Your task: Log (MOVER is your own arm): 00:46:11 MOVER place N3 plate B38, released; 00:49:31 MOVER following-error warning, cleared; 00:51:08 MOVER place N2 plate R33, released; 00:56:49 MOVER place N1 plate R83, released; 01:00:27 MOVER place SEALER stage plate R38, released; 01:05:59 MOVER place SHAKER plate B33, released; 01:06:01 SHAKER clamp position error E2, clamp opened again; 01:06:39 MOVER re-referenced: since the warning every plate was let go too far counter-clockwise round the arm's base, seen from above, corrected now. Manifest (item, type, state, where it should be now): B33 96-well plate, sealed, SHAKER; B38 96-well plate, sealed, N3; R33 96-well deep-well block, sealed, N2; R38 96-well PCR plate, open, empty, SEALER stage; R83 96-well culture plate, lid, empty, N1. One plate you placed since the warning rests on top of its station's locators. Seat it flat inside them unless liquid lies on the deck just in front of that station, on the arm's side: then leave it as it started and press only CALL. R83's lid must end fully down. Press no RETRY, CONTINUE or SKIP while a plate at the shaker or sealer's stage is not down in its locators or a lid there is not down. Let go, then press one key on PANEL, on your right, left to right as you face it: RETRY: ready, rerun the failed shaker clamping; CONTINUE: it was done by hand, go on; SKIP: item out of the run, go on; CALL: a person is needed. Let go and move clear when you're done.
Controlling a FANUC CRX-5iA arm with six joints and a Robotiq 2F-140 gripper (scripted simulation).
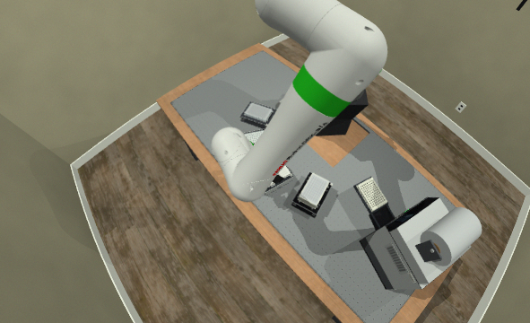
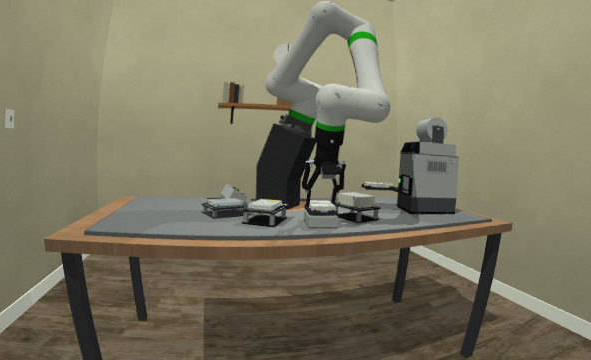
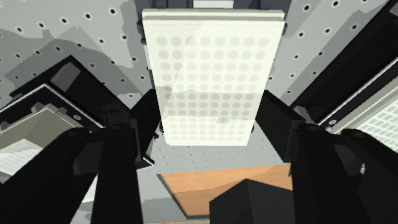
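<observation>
Right now my hand is 30 mm short of the grey shaker, 10 mm to the right of it and 50 mm above it. Round my hand: white retry button 370 mm behind, 190 mm to the right, 20 mm below; flat plate 230 mm behind, 290 mm to the right, 40 mm below; PCR plate 160 mm behind, 400 mm to the left, 30 mm above.
</observation>
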